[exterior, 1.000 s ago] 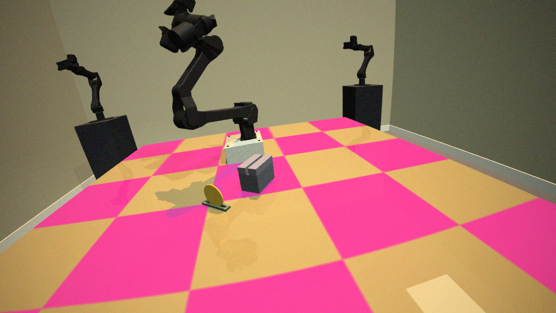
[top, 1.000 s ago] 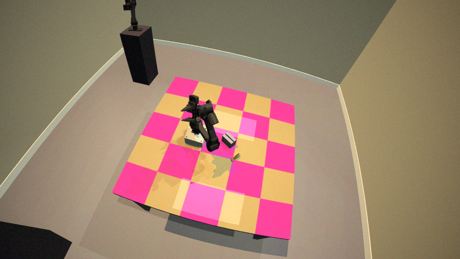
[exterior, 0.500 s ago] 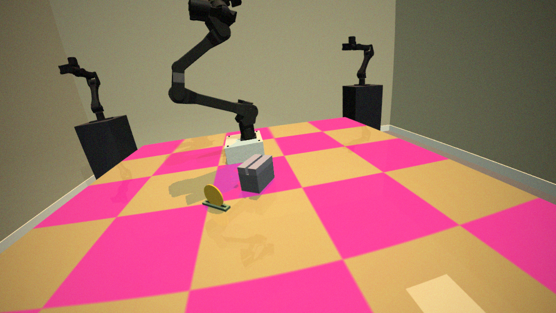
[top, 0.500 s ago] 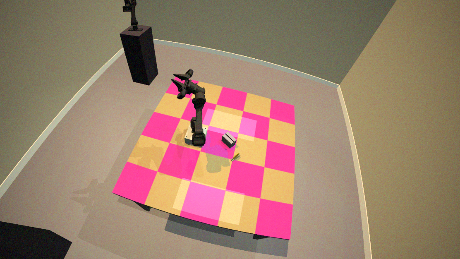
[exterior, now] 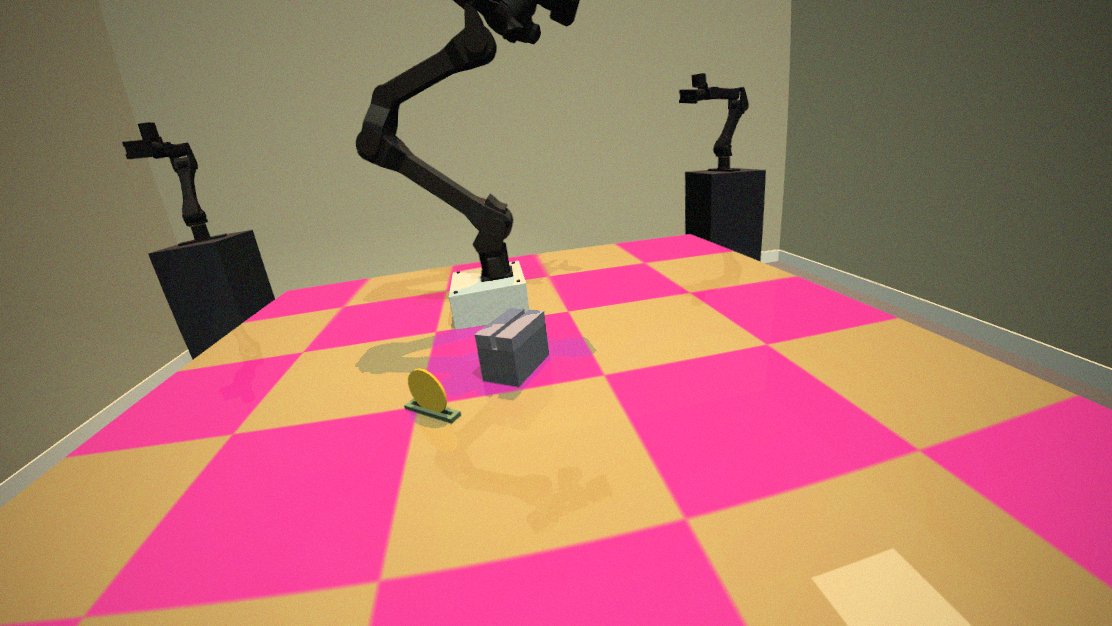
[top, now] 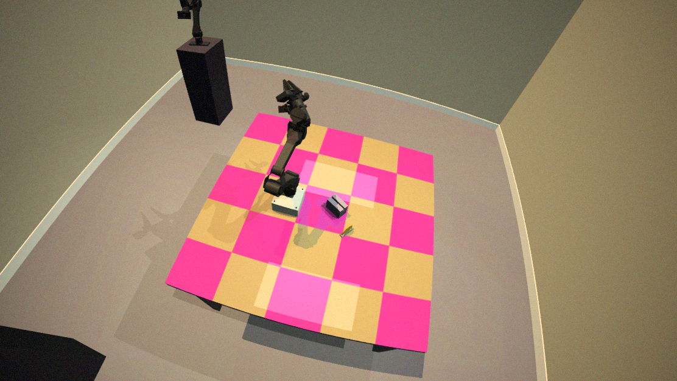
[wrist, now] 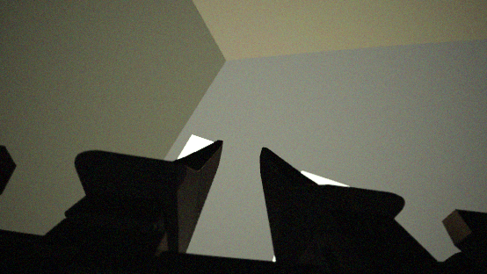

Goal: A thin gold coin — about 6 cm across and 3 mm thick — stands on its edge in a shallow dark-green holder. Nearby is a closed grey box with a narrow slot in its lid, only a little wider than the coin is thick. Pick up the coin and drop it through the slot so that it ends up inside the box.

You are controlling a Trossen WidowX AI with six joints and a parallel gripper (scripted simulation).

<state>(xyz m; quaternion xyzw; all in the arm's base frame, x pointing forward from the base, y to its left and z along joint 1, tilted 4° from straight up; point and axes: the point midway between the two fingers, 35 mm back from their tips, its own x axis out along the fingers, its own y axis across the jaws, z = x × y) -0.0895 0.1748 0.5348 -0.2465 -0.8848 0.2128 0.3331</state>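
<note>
Now: gripper tip 430 mm short of the gold coin, 280 mm to the left of it and 610 mm above it.
</note>
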